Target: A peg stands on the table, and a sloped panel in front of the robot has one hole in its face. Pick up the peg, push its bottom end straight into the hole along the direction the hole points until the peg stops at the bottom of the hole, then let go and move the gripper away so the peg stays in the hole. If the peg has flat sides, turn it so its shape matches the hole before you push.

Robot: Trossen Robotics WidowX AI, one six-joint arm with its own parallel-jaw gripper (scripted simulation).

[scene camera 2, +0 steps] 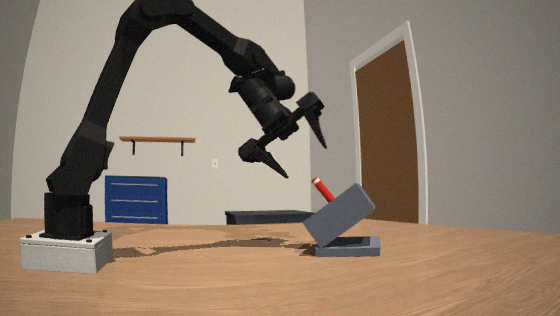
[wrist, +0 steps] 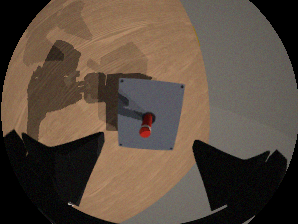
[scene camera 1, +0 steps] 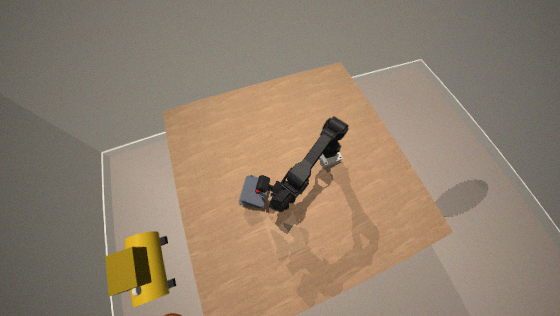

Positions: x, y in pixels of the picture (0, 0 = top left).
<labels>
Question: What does the gripper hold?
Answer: Nothing.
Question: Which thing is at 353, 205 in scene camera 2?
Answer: A grey sloped panel.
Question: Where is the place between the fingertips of the gripper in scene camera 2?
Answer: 306, 163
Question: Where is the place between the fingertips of the gripper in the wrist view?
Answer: At 150, 142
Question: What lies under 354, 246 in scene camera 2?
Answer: A flat grey base.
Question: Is the gripper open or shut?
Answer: Open.
</labels>
